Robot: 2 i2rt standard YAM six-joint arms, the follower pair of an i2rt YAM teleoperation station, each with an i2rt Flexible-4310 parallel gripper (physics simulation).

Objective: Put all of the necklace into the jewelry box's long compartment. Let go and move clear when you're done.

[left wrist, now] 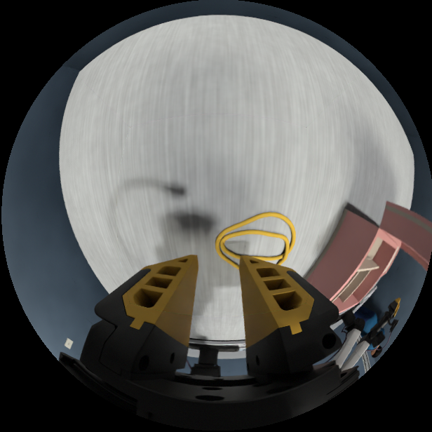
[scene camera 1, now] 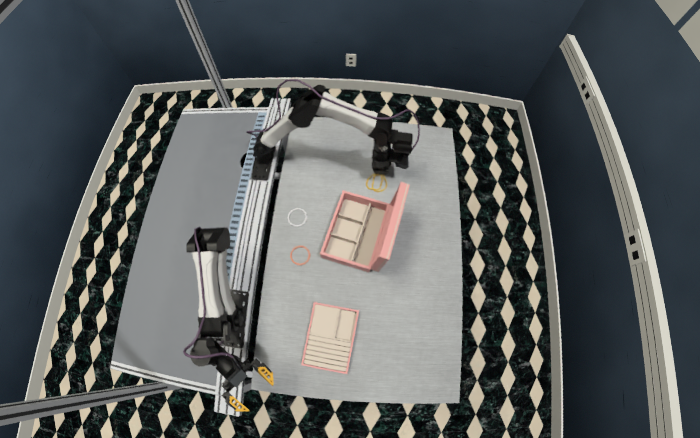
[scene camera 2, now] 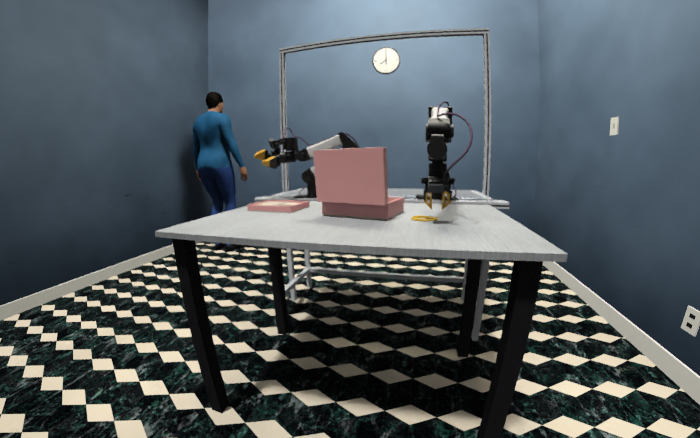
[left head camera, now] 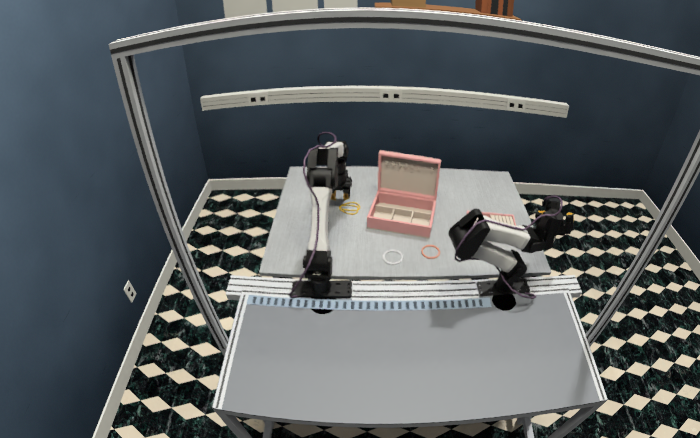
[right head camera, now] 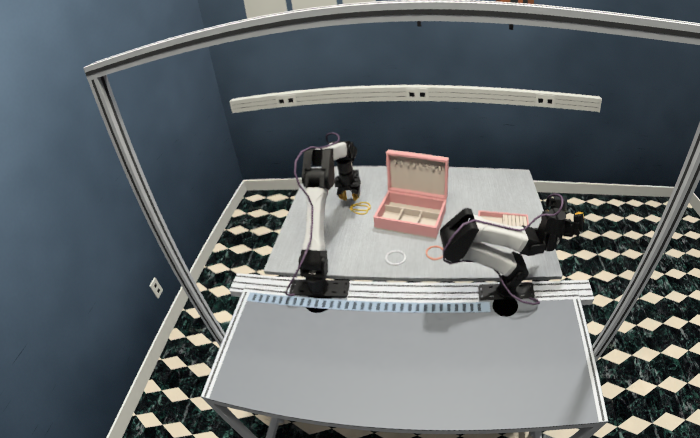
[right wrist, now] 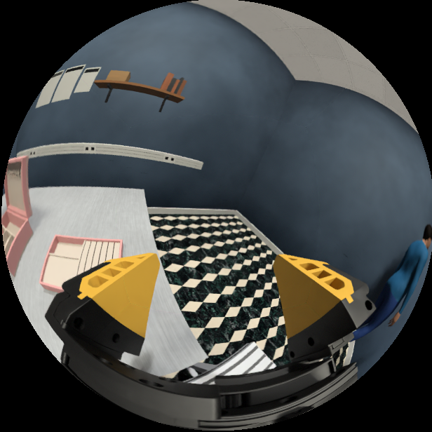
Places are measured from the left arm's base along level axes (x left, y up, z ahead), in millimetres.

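Where they show: left gripper, fingertip midpoint: (scene camera 1: 381,169) (scene camera 2: 436,209) (left head camera: 339,199) (right head camera: 350,199); right gripper, fingertip midpoint: (scene camera 1: 261,398) (scene camera 2: 258,159) (right head camera: 566,212); left arm's base at its link origin: (scene camera 1: 264,159) (scene camera 2: 437,198) (left head camera: 321,290) (right head camera: 319,289); right arm's base at its link origin: (scene camera 1: 236,319) (scene camera 2: 313,197) (left head camera: 503,288) (right head camera: 506,292).
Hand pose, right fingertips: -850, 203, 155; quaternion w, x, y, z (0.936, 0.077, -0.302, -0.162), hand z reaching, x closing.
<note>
Things, the pixels of their top centre, and the offset from my right fingertips, as dx, dy, dz. "spot": a spot on its surface instead.
- gold necklace at its top centre: (scene camera 2: 422,216) (scene camera 1: 377,182) (right head camera: 361,206) (left head camera: 350,206) +769, -207, +298
- white ring at its top centre: (right head camera: 395,257) (left head camera: 392,256) (scene camera 1: 297,217) +609, -210, +11
- coral ring at its top centre: (scene camera 1: 300,255) (left head camera: 430,251) +468, -211, +37
- pink divided tray at its top centre: (scene camera 1: 330,338) (right head camera: 504,224) (left head camera: 493,224) (scene camera 2: 278,202) +189, -189, +164
- upright lid at a spot on its surface: (scene camera 2: 351,175) spot: +546, -73, +348
The gold necklace (left head camera: 349,208) (right head camera: 360,208) (scene camera 2: 424,218) (left wrist: 260,232) lies in overlapping loops on the table, left of the jewelry box in the head views. My left gripper (left head camera: 340,196) (right head camera: 348,197) (scene camera 2: 437,205) (left wrist: 218,260) is open and empty, pointing down a little above the table beside the necklace; its right fingertip overlaps the loop's edge in the left wrist view. The pink jewelry box (left head camera: 400,226) (right head camera: 407,227) (left wrist: 345,250) stands with its lid up. Its long compartment (scene camera 1: 371,237) runs along the lid side and looks empty. My right gripper (scene camera 1: 260,396) (scene camera 2: 261,159) (right wrist: 216,261) is open and empty, away from the box.
A white ring (left head camera: 392,263) and a coral ring (left head camera: 430,258) lie in front of the box. A pink divided tray (scene camera 1: 335,306) (scene camera 2: 278,208) lies on the table, on the right arm's side. The upright lid (scene camera 2: 351,175) rises behind the long compartment. A person (scene camera 2: 214,134) stands beyond the table.
</note>
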